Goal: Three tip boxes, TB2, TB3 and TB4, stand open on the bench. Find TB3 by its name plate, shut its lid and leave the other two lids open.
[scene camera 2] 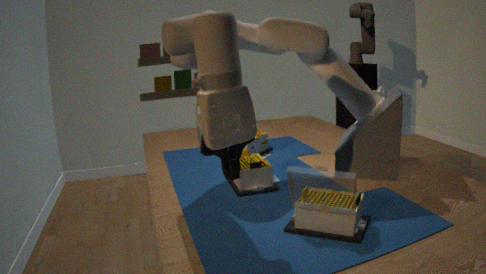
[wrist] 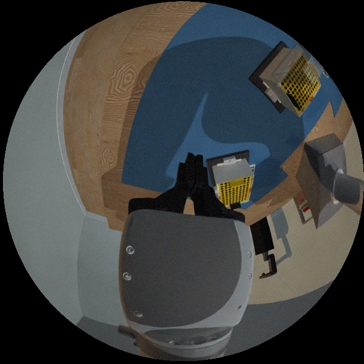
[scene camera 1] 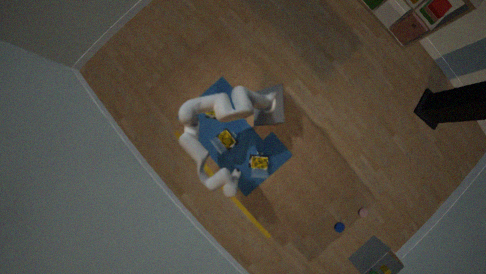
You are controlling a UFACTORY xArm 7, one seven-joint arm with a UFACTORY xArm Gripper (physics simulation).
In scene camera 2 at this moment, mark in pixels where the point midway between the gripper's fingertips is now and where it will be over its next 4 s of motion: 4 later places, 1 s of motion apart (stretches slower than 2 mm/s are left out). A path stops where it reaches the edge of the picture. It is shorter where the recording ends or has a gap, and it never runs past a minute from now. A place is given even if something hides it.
The gripper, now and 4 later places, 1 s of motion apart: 232, 177; 247, 149; 204, 197; 222, 191; 261, 169
